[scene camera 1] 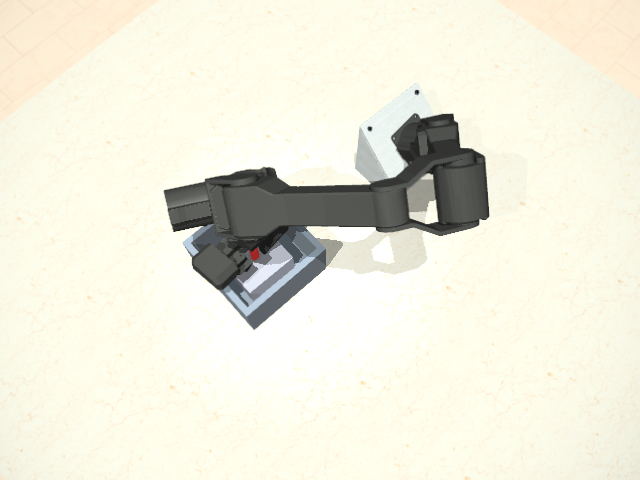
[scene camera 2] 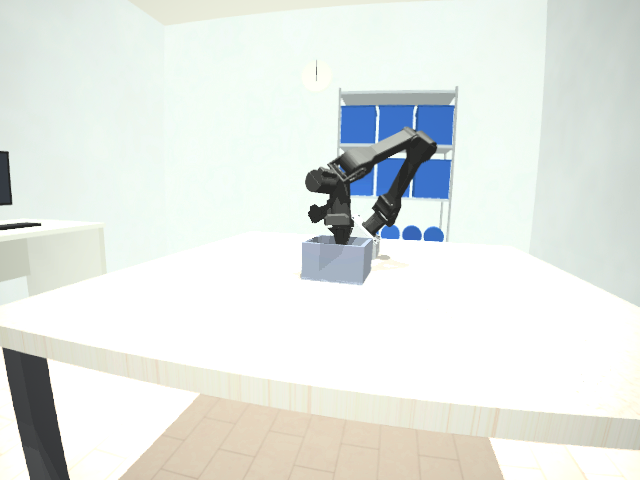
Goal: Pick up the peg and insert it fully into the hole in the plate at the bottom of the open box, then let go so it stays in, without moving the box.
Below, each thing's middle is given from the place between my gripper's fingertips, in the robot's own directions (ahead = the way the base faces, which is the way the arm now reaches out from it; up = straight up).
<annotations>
My gripper is now 1 cm to the left of the blue-grey box (scene camera 1: pixel 309 255), 1 cm past it and 1 cm above it.
</annotations>
